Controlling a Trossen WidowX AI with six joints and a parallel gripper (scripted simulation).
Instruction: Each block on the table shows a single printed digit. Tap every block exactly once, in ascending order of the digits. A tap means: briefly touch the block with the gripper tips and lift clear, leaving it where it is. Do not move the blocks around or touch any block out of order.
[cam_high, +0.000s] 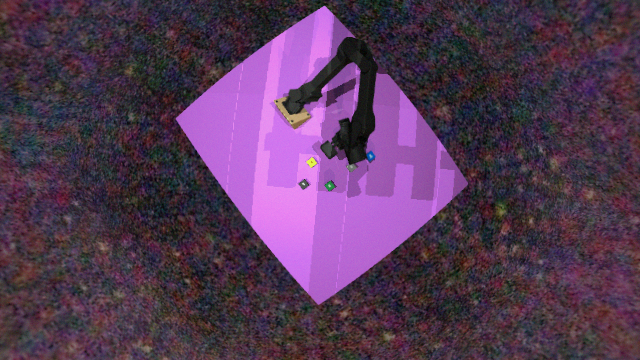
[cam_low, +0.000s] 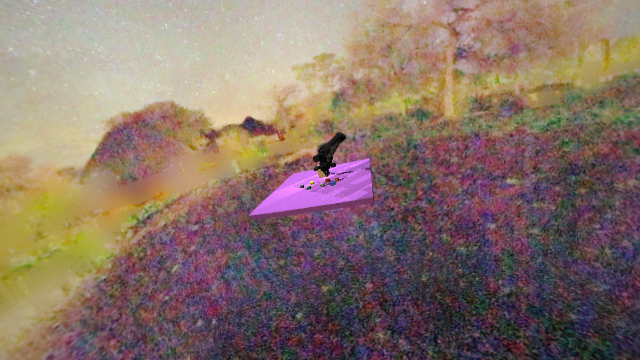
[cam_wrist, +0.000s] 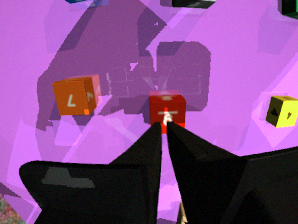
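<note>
Now: gripper tip 4 cm above the red block, 1 cm to the left of it and 1 cm past it. From my gripper tip the other things lie so: blue block: 12 cm ahead, 7 cm to the left, 4 cm below; orange block: 8 cm to the left, 4 cm below, 1 cm ahead; grey block: 11 cm ahead, 4 cm below, 2 cm to the right.
</note>
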